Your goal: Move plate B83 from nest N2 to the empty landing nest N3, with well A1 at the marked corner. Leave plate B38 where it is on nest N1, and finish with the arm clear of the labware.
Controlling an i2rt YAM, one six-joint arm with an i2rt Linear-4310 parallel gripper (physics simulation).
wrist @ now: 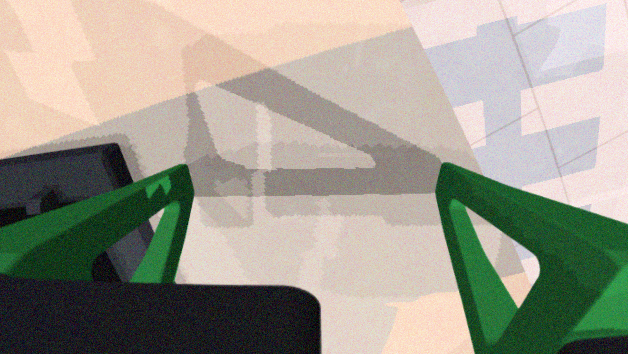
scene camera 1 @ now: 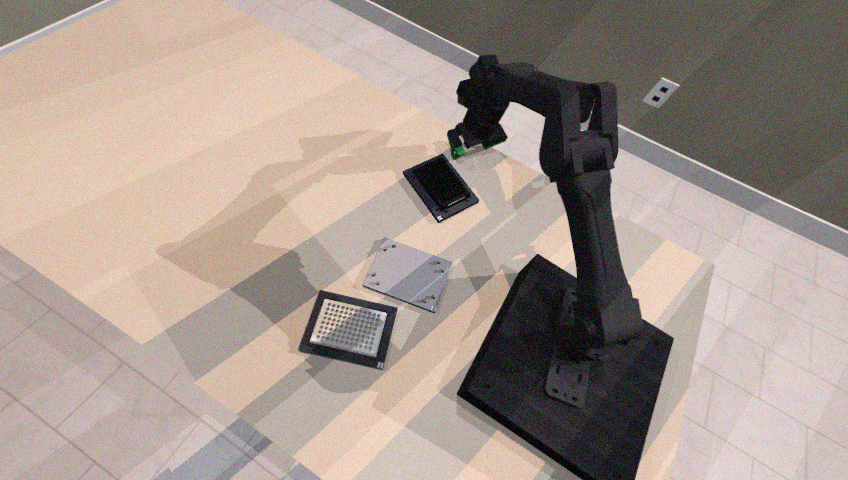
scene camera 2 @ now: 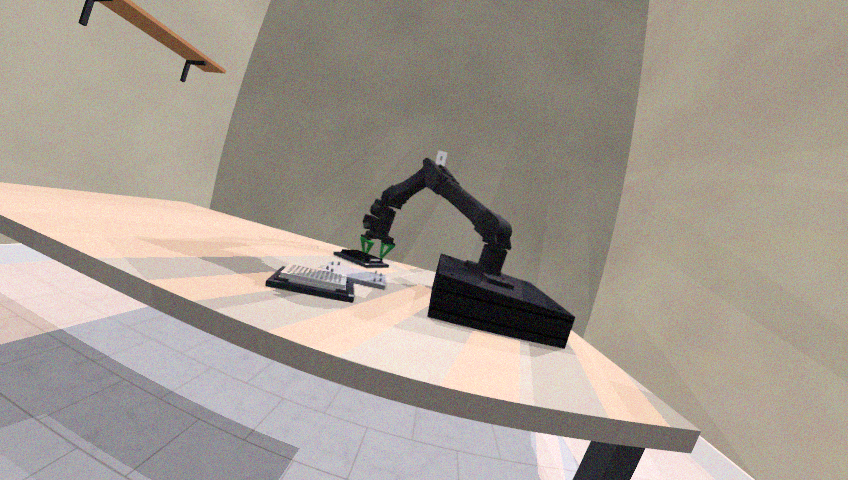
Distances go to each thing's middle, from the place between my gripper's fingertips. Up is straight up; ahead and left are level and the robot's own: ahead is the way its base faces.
Right now the grey nest plate [scene camera 1: 399,271] is 20 mm ahead of my hand, 380 mm to the left of it and 10 mm above it.
